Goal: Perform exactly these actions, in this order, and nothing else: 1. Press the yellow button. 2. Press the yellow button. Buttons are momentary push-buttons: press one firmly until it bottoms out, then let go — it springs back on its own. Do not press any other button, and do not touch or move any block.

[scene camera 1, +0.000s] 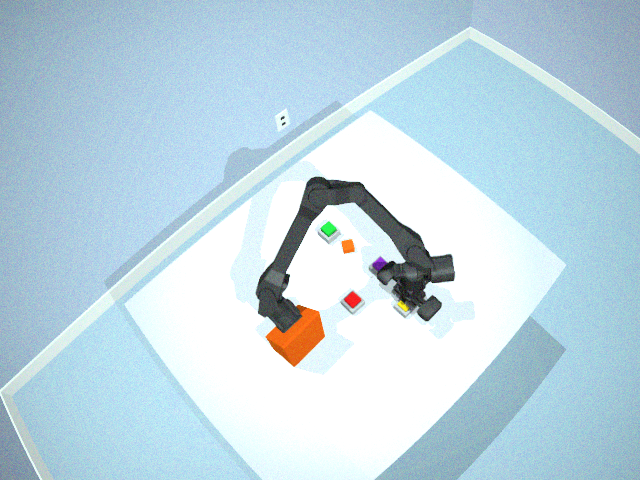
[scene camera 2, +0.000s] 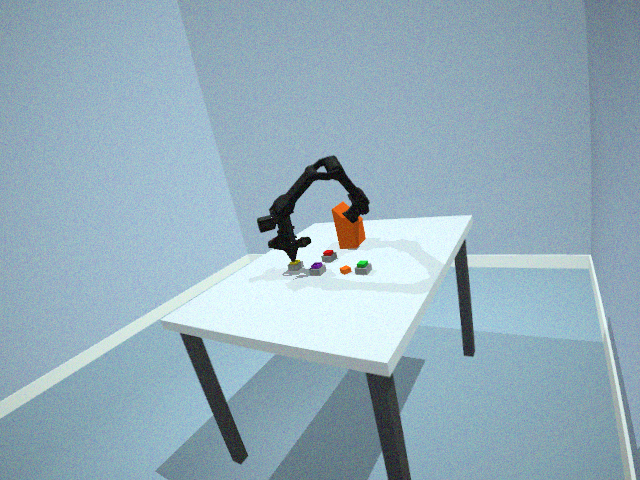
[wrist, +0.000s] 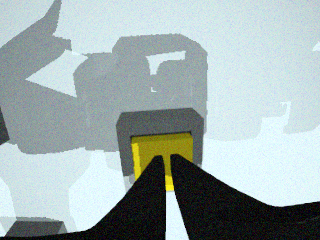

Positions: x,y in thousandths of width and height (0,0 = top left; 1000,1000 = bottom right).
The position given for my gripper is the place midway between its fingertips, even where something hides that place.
my gripper: scene camera 1 635,632; scene camera 2 459,545; wrist 520,677
